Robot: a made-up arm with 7 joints.
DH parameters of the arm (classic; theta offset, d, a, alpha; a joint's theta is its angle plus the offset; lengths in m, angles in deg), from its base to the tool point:
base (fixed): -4.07 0 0 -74.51
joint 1: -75.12 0.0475 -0.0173 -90
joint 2: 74 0 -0.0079 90
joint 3: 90 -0.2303 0.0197 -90
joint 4: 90 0.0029 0.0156 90
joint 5: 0 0.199 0.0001 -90
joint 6: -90 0 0.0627 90
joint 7: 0 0 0 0
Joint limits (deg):
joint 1: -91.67..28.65
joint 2: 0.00..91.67
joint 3: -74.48..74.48
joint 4: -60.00..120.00
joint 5: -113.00..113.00
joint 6: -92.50..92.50
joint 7: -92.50..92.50
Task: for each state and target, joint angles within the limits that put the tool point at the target. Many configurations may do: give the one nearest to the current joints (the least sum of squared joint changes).
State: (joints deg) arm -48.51 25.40 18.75 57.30 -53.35 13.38 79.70
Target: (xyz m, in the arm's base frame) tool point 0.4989 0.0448 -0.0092
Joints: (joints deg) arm -83.24 14.81 13.55 53.17 -53.64 12.57 79.70
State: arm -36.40 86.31 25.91 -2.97 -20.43 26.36 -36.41
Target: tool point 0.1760 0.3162 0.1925
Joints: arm -34.58 73.12 51.67 -7.97 -18.25 26.97 -36.41
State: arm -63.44 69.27 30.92 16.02 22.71 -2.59 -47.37
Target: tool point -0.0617 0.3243 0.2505
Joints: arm -83.94 83.85 65.41 0.66 22.20 -3.53 -47.37
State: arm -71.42 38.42 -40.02 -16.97 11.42 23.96 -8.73
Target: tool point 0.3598 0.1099 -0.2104
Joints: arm -45.52 49.72 -48.21 10.24 9.91 28.74 -8.73
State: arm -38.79 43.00 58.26 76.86 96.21 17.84 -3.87
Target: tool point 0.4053 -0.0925 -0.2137
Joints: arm -86.51 7.31 73.80 118.28 94.23 14.06 -3.87
